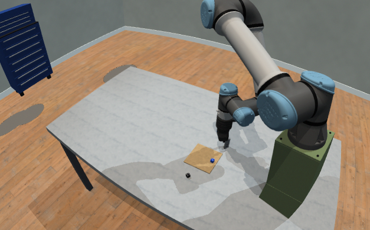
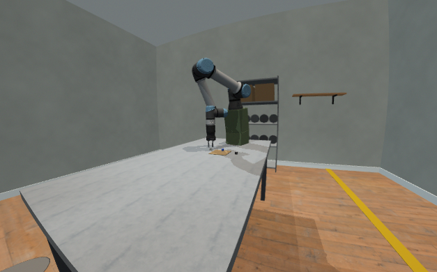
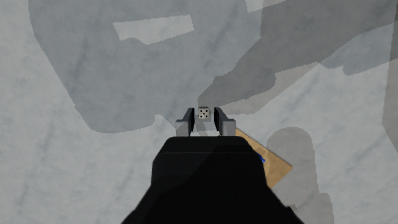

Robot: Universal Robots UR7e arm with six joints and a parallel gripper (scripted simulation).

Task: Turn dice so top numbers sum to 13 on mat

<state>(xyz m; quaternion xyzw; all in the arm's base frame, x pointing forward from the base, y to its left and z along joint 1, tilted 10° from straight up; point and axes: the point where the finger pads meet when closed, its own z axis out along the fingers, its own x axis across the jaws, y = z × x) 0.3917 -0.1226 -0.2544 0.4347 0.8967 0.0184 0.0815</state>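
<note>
The white die lies 30 mm below my hand. From my hand the other things lie so: blue die: 120 mm to the left, 30 mm below, 10 mm ahead; then tan mat: 120 mm to the left, 60 mm ahead, 40 mm below; then black die: 250 mm to the left, 60 mm ahead, 30 mm below.
</note>
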